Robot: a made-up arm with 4 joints.
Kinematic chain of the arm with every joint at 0, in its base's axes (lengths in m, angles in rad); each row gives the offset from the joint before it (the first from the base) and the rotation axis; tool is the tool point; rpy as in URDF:
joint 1: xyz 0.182 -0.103 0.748 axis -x
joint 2: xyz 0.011 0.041 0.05 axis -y
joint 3: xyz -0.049 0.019 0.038 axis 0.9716 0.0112 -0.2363
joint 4: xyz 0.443 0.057 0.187 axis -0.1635 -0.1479 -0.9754
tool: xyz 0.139 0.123 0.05 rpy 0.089 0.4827 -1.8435
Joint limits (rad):
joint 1: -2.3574..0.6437
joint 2: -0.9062..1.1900
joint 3: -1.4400..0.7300
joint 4: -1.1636..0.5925
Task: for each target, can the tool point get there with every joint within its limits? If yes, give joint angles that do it. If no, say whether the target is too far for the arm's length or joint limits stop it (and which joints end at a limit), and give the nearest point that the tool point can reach.
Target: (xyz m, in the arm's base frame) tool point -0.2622 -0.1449 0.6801
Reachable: no: joint limits stop it (at a limit: joint 1, joint 2, joint 3, joint 4) | nearest point -0.0005 -0.4774 0.3746 | short by 0.522 m
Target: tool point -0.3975 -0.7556 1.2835
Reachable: no: too far | nearest point 0.0194 -0.5522 1.1166 | short by 0.493 m
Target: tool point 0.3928 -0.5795 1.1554
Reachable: yes | joints -1.5313 0.7384 -0.3249 -0.4756
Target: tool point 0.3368 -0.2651 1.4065
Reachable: yes | joints -0.7551 0.9120 -0.2671 -0.0206
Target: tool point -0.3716 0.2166 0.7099
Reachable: no: joint limits stop it (at a limit: joint 1, joint 2, joint 4) | nearest point 0.0230 0.3875 1.0161 | short by 0.528 m
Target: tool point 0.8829 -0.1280 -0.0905
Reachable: no: too far | nearest point 0.6285 0.0307 0.2857 | short by 0.481 m
